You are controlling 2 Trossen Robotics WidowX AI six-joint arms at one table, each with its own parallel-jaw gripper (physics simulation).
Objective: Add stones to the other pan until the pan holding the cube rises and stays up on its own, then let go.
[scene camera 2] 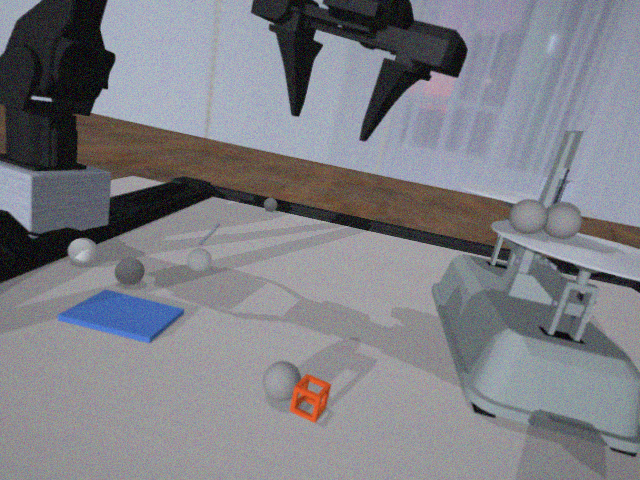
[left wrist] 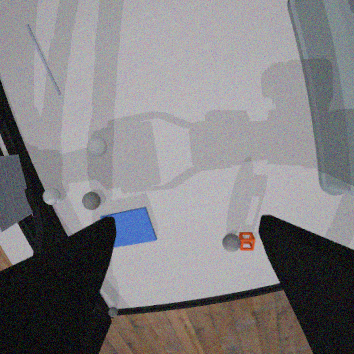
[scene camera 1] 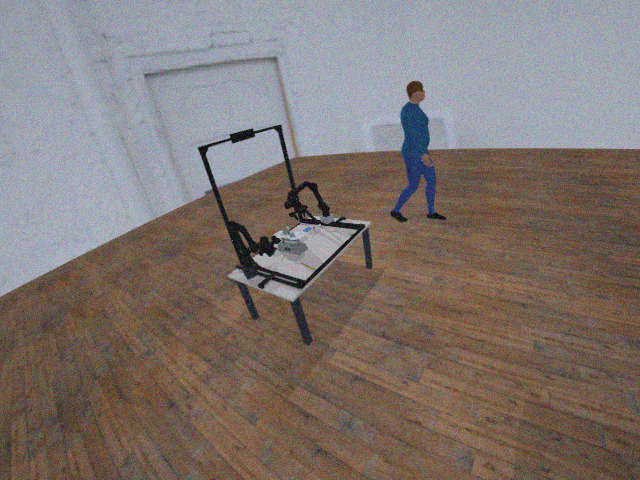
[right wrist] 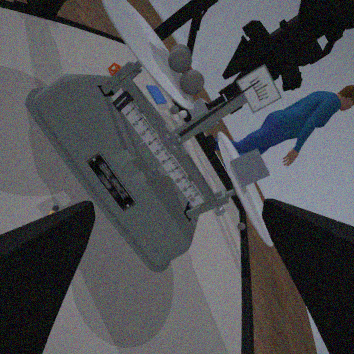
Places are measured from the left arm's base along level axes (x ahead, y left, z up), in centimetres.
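Pixels of known places: left gripper, between the fingertips: (scene camera 2: 327, 128) (left wrist: 188, 224) (scene camera 1: 301, 218) (right wrist: 228, 81); right gripper, between the fingertips: (scene camera 1: 278, 243) (right wrist: 179, 208); left arm's base, origin of its link: (scene camera 2: 41, 163) (scene camera 1: 326, 215); right arm's base, origin of its link: (scene camera 1: 248, 266).
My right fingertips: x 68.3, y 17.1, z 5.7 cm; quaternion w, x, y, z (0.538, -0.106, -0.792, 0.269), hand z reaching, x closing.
Ahead of a thing's pixels: the offset from my right fingertips to its top centre. "spot": to the spot under its first point.
The grey-green balance scale @(dx -14.3, dy -5.5, dz +8.8 cm) (scene camera 2: 496, 330) (left wrist: 335, 100) (right wrist: 70, 120) stands on the table. One white pan @(dx -12.1, dy -14.7, dz -0.1 cm) (scene camera 2: 620, 263) (right wrist: 122, 30) bears grey stones; two show, one (scene camera 2: 528, 215) (right wrist: 180, 57) beside another (scene camera 2: 563, 220) (right wrist: 192, 81). The other pan @(spot: dx -11.8, dy +7.8, dz +1.1 cm) (right wrist: 262, 230) bears a grey cube @(dx -13.9, dy +1.4, dz +4.1 cm) (right wrist: 250, 168) in the right wrist view. I cannot tell whether the pans hang level. My left gripper (scene camera 2: 329, 126) (left wrist: 188, 224) is open and empty, high above the table left of the scale in scene camera 2. My right gripper (right wrist: 179, 208) is open and empty, close to the scale.
A grey stone @(dx -30.8, dy -27.6, dz -11.7 cm) (scene camera 2: 281, 380) (left wrist: 231, 242) lies beside an orange cube frame @(dx -28.4, dy -27.6, dz -12.5 cm) (scene camera 2: 310, 417) (left wrist: 247, 249). A dark stone @(dx -52.1, dy -20.2, dz -11.7 cm) (scene camera 2: 129, 270) (left wrist: 91, 200) and paler stones @(dx -59.2, dy -19.4, dz -11.7 cm) (scene camera 2: 81, 251) @(dx -49.6, dy -12.0, dz -11.7 cm) (scene camera 2: 199, 259) lie around the blue pad @(dx -47.2, dy -25.6, dz -14.0 cm) (scene camera 2: 121, 315) (left wrist: 132, 227). A thin rod @(dx -57.4, dy +1.6, dz -14.3 cm) (scene camera 2: 209, 234) (left wrist: 45, 60) lies behind.
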